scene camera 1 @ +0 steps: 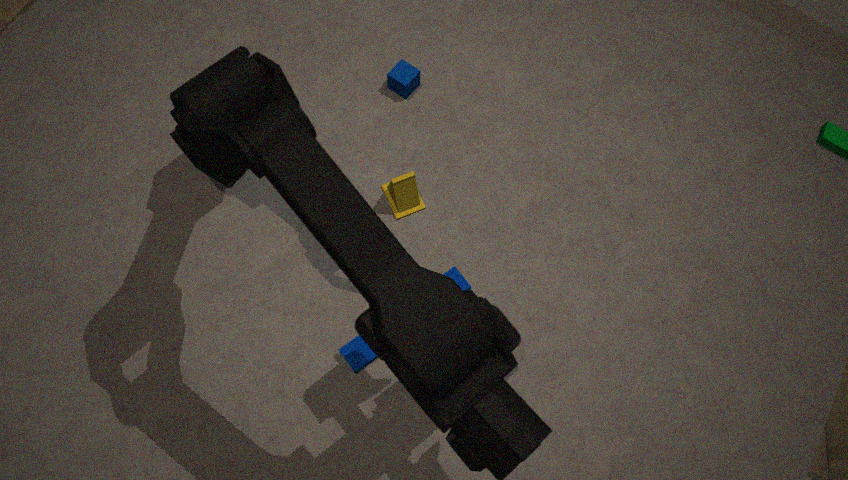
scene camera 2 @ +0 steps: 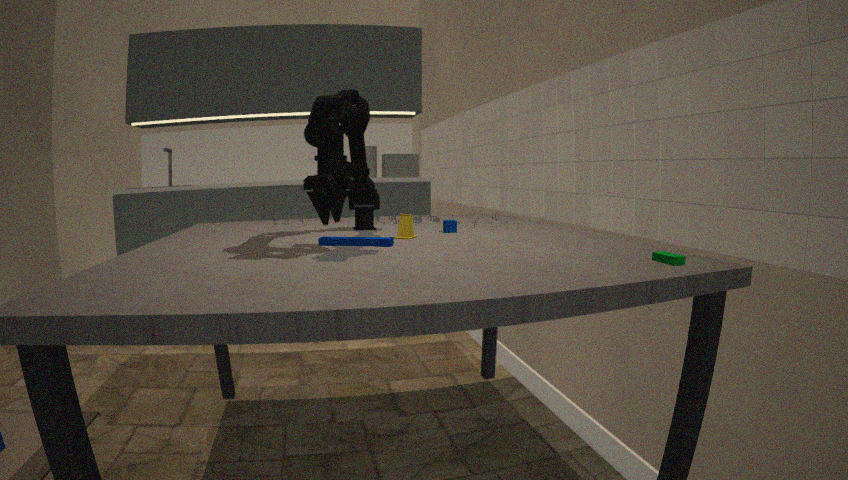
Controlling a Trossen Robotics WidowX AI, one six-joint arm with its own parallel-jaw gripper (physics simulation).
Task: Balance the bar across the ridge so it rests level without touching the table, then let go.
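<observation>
The blue bar lies flat on the table, apart from the ridge. In scene camera 1 the arm hides its middle and both ends show. The yellow ridge stands upright on its flat base, with nothing resting on its top edge. My gripper is open and empty, with its fingers pointing down above the table. In scene camera 2 it shows above and behind the left part of the bar. In scene camera 1 its fingertips are hard to make out in the dark.
A blue cube stands on the table beyond the ridge from the bar. A green block lies far to the right, near the table's edge. My arm reaches over the bar in scene camera 1.
</observation>
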